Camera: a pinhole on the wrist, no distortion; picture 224 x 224 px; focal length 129.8 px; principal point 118.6 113.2 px. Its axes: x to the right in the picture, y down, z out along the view. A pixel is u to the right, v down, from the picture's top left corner.
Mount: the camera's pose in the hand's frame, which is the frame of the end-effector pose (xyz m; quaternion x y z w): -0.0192 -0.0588 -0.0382 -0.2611 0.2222 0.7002 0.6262
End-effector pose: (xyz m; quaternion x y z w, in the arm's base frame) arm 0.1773 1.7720 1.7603 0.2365 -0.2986 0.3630 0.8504
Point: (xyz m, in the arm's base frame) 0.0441 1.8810 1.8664
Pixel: 191.5 55.3
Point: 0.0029 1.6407 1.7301
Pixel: 112.5 207.6
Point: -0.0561 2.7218 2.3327
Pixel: outside the picture
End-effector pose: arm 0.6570 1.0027 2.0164 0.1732 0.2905 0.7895 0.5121
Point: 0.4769 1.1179 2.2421
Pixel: 173.1 7.0
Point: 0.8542 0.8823 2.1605
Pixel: 61.7 210.6
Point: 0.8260 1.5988 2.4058
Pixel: outside the picture
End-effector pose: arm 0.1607 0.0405 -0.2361 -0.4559 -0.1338 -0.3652 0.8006
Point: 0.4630 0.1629 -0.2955
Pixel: 184.5 38.9
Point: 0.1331 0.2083 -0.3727
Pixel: 172.7 195.5
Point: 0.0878 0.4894 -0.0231
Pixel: 21.3 148.1
